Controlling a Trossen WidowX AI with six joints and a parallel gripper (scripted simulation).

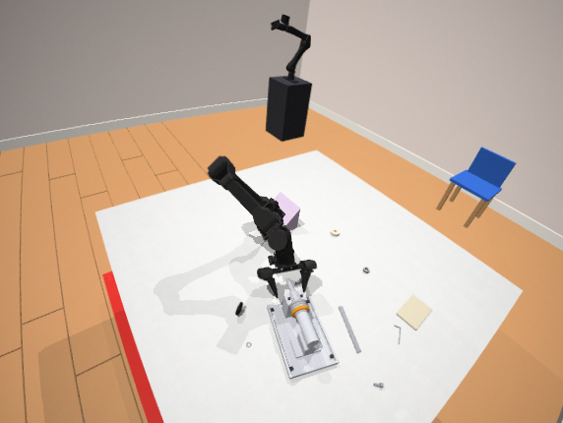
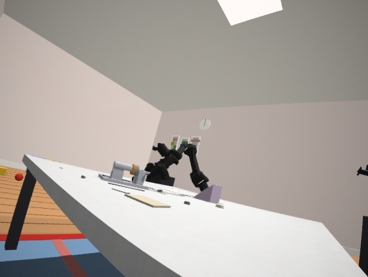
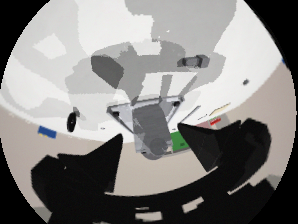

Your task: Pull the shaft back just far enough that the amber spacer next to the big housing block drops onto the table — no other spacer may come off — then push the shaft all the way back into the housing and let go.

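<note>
Now: the steel shaft 40 mm ahead of my gripper tip, 20 mm above it and 10 mm to the right of it. From my gripper tip the other things lie so: grey bar: 180 mm ahead, 110 mm to the left, 50 mm below; black piece: 150 mm to the right, 70 mm behind, 30 mm below; amber spacer: 70 mm ahead, 20 mm to the right, 20 mm above.
</note>
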